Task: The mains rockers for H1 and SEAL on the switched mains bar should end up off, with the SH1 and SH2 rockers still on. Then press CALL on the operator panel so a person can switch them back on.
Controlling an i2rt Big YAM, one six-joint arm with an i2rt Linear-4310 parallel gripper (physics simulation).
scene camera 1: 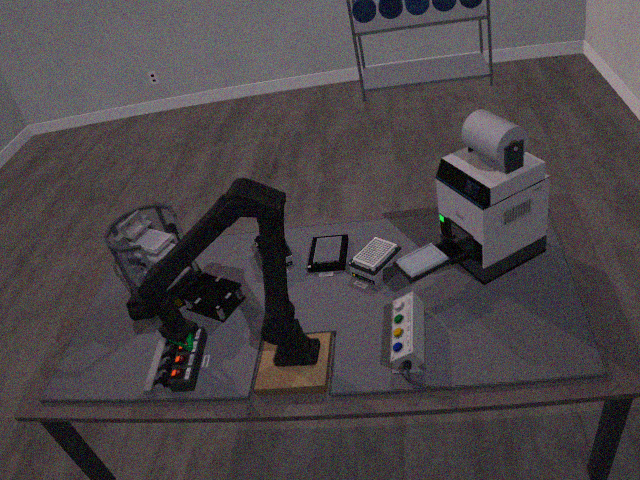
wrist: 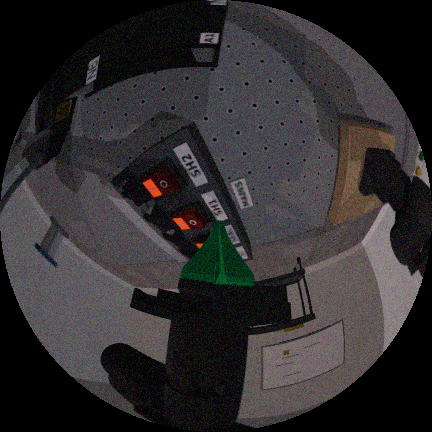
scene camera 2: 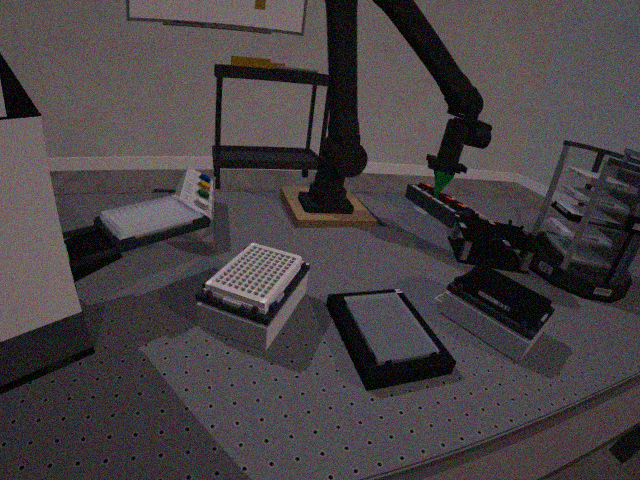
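Where they show: gripper, fingertip midpoint: (scene camera 1: 191,350) (wrist: 217,223) (scene camera 2: 435,196); arm's base at its link origin: (scene camera 1: 297,354) (wrist: 377,168) (scene camera 2: 325,205).
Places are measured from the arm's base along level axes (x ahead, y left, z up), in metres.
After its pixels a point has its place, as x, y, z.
Observation:
The mains bar (scene camera 1: 181,384) @[-0.117, 0.311, 0.017] (scene camera 2: 436,207) @[0.030, 0.297, 0.014] (wrist: 205,165) @[0.059, 0.301, 0.026] lies left of the arm's base. In the wrist view the SH2 rocker (wrist: 162,184) @[0.061, 0.337, 0.038] and SH1 rocker (wrist: 189,220) @[0.015, 0.334, 0.038] glow orange at one end. A sliver of the SEAL rocker (wrist: 200,245) @[-0.034, 0.342, 0.035] glows beside the fingers; H1 is hidden there. In scene camera 1 the SEAL rocker (scene camera 1: 179,358) @[-0.040, 0.334, 0.037] and H1 rocker (scene camera 1: 174,372) @[-0.089, 0.335, 0.035] also glow. My gripper (scene camera 1: 189,345) @[-0.004, 0.310, 0.033] (scene camera 2: 438,193) @[-0.004, 0.310, 0.033] (wrist: 217,223) @[-0.004, 0.310, 0.033] is shut and empty, green fingertips pointing down over the bar; contact cannot be told. The operator panel (scene camera 1: 408,330) @[0.012, -0.310, 0.064] has white, green, yellow and blue buttons; its lettering is unreadable.
A black tray-like fixture (scene camera 1: 214,297) @[0.198, 0.289, 0.046] (scene camera 2: 488,240) @[0.274, 0.260, 0.046] and a clear-walled plate tower (scene camera 1: 142,242) (scene camera 2: 573,222) stand behind the bar. The arm's wooden base (scene camera 1: 292,379) @[-0.091, 0.000, 0.004] is to its right. Plate stations and a white instrument (scene camera 1: 509,206) @[0.299, -0.605, 0.228] stand further right.

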